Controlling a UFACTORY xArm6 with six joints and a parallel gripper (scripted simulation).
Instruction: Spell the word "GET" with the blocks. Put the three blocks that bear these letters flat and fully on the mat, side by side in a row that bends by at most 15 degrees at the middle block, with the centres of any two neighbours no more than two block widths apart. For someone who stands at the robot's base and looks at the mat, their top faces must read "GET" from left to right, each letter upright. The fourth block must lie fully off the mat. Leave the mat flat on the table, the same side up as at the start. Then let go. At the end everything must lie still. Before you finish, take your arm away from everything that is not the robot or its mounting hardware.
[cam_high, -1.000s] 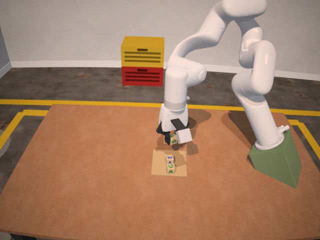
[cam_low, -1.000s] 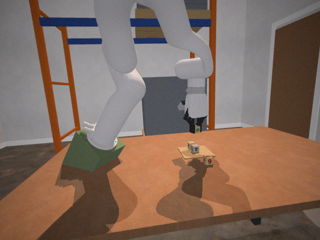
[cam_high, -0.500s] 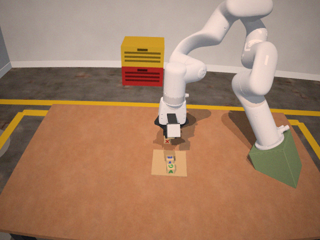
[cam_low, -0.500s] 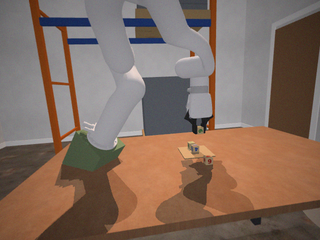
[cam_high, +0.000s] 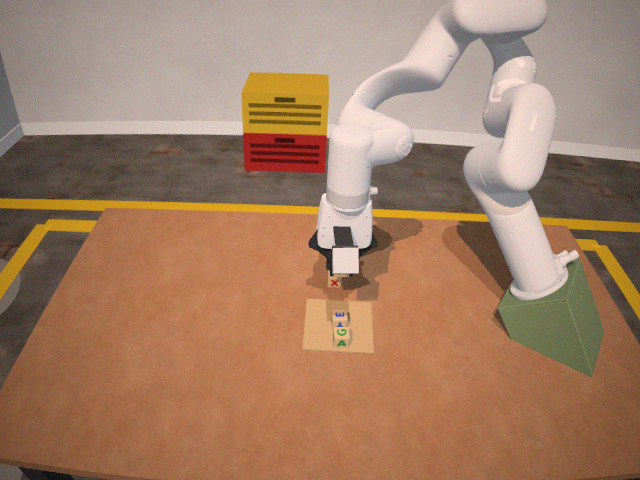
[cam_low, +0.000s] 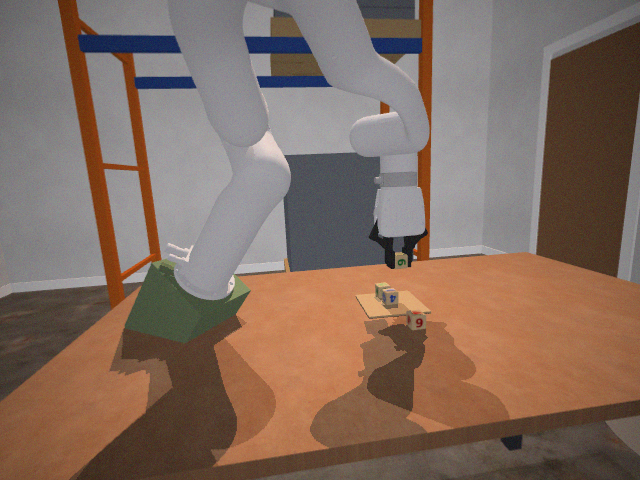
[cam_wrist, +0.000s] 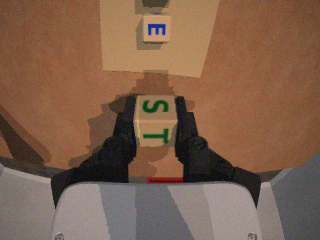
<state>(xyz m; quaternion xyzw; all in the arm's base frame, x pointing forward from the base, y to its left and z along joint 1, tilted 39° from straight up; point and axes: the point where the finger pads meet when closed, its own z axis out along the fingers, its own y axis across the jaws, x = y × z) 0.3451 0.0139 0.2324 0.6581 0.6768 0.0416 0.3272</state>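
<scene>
Now: hand 10 mm short of the e block, 50 mm to the right of it and 110 mm above it. Round my hand: tan mat 10 mm ahead, 50 mm to the left, 120 mm below; then t block 10 mm below; then red-lettered block 10 mm behind, 80 mm to the right, 110 mm below.
</scene>
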